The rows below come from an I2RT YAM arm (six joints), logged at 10 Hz.
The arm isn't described. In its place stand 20 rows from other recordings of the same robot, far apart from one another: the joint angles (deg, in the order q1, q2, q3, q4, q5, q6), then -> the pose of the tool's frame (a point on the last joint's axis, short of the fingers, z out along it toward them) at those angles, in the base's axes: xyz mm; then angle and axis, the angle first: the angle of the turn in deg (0 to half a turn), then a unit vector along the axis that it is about.
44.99 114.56 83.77 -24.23 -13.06 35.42 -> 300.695, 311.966, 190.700, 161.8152, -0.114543, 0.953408, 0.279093
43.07 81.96 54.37 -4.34 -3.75 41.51 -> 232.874, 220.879, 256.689, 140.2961, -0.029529, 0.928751, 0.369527
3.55 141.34 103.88 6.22 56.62 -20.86 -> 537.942, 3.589, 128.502, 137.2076, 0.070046, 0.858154, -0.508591
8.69 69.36 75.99 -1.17 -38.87 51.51 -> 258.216, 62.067, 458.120, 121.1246, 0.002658, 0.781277, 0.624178
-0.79 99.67 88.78 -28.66 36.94 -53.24 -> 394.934, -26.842, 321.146, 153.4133, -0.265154, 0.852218, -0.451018
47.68 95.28 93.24 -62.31 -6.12 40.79 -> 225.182, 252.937, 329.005, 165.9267, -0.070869, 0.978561, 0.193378
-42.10 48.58 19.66 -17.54 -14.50 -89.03 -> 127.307, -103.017, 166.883, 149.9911, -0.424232, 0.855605, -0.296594
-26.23 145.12 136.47 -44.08 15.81 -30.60 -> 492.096, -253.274, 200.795, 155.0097, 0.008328, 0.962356, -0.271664
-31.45 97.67 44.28 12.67 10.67 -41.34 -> 279.880, -178.901, 143.160, 147.0024, -0.041083, 0.943843, -0.327831
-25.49 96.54 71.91 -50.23 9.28 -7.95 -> 292.056, -145.601, 222.874, 168.2125, 0.162033, 0.980040, -0.115184
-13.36 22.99 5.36 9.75 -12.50 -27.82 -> 134.451, -24.012, 184.681, 100.4009, -0.215117, 0.956127, -0.198861
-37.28 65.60 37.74 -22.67 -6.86 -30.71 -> 181.676, -132.955, 208.067, 143.7678, 0.035427, 0.988178, -0.149165
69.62 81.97 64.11 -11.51 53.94 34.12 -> 137.533, 287.571, 310.312, 108.2907, -0.020402, 0.990174, 0.138342
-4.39 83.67 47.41 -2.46 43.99 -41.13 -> 298.874, -47.742, 217.059, 152.3033, -0.112918, 0.869670, -0.480544
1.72 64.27 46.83 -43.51 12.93 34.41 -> 210.034, -1.662, 240.117, 148.5855, 0.309343, 0.950557, -0.027368
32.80 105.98 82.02 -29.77 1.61 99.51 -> 341.613, 218.965, 234.284, 164.1323, 0.531198, 0.798953, 0.281962
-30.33 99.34 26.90 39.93 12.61 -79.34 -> 242.644, -150.965, 100.078, 157.3256, -0.319640, 0.831091, -0.455102
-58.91 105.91 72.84 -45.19 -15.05 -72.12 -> 189.927, -297.069, 177.870, 161.5190, -0.128406, 0.990963, -0.038784
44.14 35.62 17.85 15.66 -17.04 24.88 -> 111.131, 122.381, 245.643, 119.3237, -0.255466, 0.793488, 0.552371
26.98 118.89 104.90 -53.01 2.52 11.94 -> 395.134, 199.401, 242.782, 157.4975, -0.126295, 0.990879, 0.046989
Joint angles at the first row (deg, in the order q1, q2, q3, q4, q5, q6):
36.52, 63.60, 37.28, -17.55, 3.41, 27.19
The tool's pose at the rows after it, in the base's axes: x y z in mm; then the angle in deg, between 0 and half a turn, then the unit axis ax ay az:
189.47, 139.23, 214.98, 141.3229, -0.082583, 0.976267, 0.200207
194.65, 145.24, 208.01, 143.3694, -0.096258, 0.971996, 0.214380
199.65, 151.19, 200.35, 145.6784, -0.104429, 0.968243, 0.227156
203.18, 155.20, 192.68, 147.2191, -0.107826, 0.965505, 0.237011
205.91, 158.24, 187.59, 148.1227, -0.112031, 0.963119, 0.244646
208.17, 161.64, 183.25, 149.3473, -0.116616, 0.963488, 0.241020
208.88, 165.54, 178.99, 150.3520, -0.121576, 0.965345, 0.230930
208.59, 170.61, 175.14, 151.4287, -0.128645, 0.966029, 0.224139
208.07, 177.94, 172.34, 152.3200, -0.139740, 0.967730, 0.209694
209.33, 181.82, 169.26, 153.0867, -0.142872, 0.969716, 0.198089
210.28, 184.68, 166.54, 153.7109, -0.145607, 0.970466, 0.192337
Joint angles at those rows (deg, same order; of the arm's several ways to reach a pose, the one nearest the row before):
36.52, 66.20, 38.14, -17.13, 1.40, 26.27
36.52, 69.00, 38.40, -15.45, -1.43, 25.79
36.56, 71.92, 38.76, -14.02, -4.04, 25.83
36.56, 74.18, 38.61, -12.26, -5.85, 26.07
36.56, 75.81, 38.57, -10.86, -7.16, 26.04
36.82, 77.53, 39.15, -10.96, -7.49, 25.80
37.48, 79.06, 39.70, -11.45, -6.88, 25.58
38.42, 80.51, 40.27, -11.85, -6.51, 25.49
39.86, 82.21, 41.45, -12.95, -5.21, 25.14
40.42, 83.70, 42.33, -13.70, -4.36, 25.03
40.77, 84.83, 42.88, -13.99, -4.07, 24.95

